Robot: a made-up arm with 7 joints.
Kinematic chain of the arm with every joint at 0, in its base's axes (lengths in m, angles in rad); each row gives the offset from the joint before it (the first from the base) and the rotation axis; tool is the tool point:
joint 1: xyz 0 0 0.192 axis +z
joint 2: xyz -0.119 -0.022 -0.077 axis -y
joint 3: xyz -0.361 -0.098 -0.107 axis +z
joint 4: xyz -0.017 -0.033 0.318 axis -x
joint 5: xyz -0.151 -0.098 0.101 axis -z
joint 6: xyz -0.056 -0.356 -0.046 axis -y
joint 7: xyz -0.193 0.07 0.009 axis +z
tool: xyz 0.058 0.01 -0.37
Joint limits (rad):
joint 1: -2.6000..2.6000
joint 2: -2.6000..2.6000
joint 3: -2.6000..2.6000
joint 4: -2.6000..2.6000
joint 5: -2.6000..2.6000
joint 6: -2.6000..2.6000
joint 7: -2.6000..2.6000
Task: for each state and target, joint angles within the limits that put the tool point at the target. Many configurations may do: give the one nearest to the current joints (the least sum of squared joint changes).
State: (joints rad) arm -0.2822 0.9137 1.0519 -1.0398 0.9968 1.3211 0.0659
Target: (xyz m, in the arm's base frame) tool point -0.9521 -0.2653 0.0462
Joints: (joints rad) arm -0.1031 0.0613 1.0459 -1.5495 1.4558 0.7612 0.0037
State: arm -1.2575 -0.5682 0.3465 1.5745 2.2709 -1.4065 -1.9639
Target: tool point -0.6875 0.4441 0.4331
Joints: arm -0.8482 -0.7913 0.4946 1.6974 1.9035 -1.3119 -1.9347
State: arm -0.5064 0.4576 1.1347 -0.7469 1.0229 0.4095 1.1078
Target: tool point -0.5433 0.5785 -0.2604
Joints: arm -1.2328 0.3247 0.8515 -0.9275 0.9780 0.5377 1.1163
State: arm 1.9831 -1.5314 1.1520 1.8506 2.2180 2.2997 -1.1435
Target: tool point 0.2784 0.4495 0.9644
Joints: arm 2.1400 -1.7455 0.9356 1.8760 2.3714 2.4846 -1.0504
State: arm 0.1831 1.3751 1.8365 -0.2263 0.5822 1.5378 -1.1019
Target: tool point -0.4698 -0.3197 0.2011
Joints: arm 0.2786 1.8880 1.6220 0.2794 0.6179 1.8542 -1.0350
